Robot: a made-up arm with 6 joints.
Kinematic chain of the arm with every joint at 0, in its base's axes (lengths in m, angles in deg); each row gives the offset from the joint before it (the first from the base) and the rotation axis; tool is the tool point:
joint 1: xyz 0 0 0.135 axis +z
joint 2: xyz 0 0 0 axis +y
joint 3: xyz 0 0 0.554 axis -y
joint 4: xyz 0 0 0 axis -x
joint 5: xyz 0.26 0 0 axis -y
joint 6: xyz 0 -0.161 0 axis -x
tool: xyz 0 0 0
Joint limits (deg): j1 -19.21..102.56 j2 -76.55..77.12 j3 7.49..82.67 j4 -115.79..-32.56 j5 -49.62..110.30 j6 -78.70..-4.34
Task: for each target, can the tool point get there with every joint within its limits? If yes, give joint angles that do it. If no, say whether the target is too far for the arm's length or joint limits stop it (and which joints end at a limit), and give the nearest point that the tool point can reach.
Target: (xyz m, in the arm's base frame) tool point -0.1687 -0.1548 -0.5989
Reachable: no: joint limits stop it (at a limit: joint 1, joint 2, joint 3) | nearest point 0.4448 -0.1920 -0.0400 | short by 0.831 m
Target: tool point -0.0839 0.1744 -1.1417
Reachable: no: too far | nearest point -0.1128 0.4665 -0.0412 | short by 1.139 m
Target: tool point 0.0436 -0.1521 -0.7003
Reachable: no: joint limits stop it (at a limit: joint 1, joint 2, joint 3) | nearest point 0.4460 -0.1842 -0.0405 | short by 0.774 m
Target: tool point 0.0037 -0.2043 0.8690
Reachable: yes | joints 67.70 -33.29 61.60 -59.82 46.81 -14.01
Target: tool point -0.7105 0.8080 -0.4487
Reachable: no: too far | nearest point -0.2179 0.6558 -0.0001 | short by 0.683 m
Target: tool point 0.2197 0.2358 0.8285
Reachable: yes | joints 69.40 5.88 58.29 -40.38 -10.09 -59.44
